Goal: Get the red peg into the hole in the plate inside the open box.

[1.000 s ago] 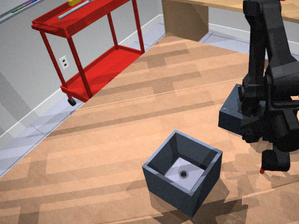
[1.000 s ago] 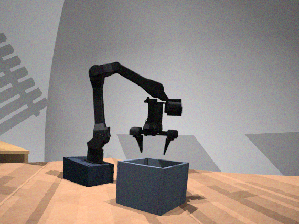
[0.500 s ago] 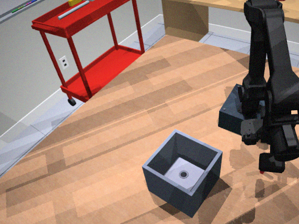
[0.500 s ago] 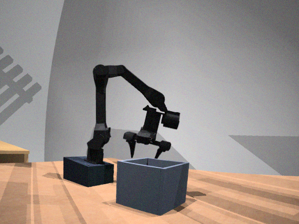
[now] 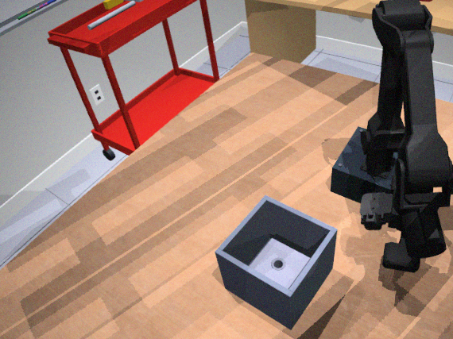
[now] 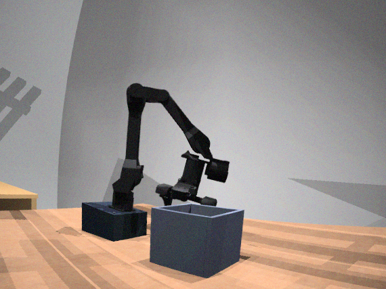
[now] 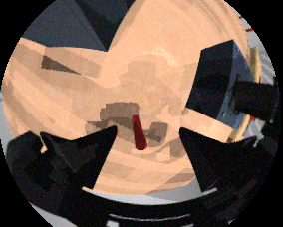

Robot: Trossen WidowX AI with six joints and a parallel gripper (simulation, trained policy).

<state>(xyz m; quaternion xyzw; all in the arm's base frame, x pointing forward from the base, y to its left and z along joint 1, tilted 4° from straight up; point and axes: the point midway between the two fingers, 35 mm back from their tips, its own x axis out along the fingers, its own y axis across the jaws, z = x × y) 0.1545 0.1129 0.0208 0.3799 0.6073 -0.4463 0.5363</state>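
Now: the red peg 2 cm below my gripper tip, 1 cm to the left of it and 1 cm ahead of it. From my gripper tip the other things lie so: plate (18 cm to the right, 18 cm ahead, 1 cm below).
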